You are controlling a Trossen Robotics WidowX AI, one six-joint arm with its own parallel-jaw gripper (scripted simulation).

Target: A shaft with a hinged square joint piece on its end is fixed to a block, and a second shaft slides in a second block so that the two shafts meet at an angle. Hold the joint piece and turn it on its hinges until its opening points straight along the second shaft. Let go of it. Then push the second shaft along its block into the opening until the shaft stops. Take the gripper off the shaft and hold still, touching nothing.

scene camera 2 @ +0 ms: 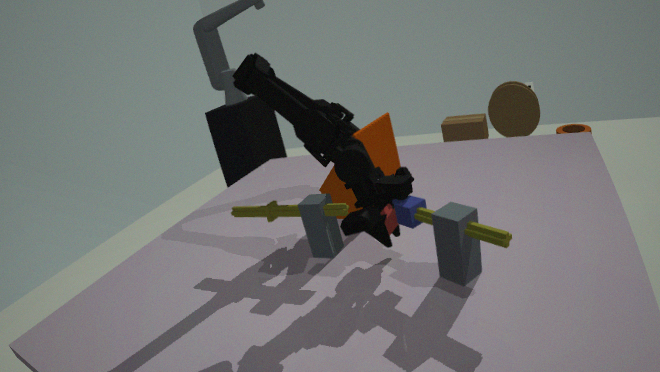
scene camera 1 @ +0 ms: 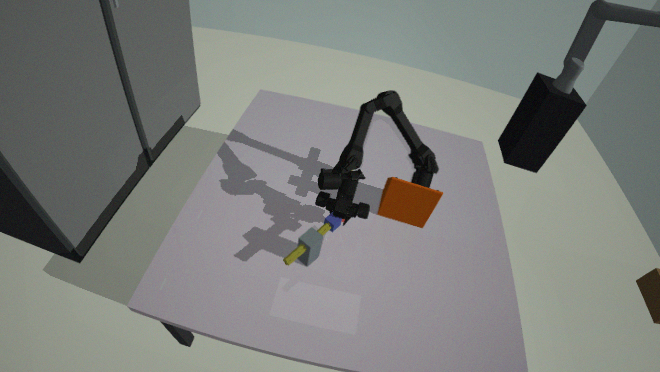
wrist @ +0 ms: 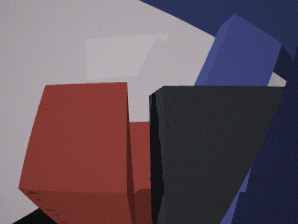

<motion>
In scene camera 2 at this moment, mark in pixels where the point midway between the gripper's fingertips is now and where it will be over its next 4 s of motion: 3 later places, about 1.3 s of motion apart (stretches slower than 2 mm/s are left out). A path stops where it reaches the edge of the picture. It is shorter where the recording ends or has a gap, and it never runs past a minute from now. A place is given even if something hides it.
The gripper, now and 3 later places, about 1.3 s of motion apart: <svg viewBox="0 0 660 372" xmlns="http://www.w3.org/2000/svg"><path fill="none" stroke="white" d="M394 241L376 228L377 215L368 169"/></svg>
</motion>
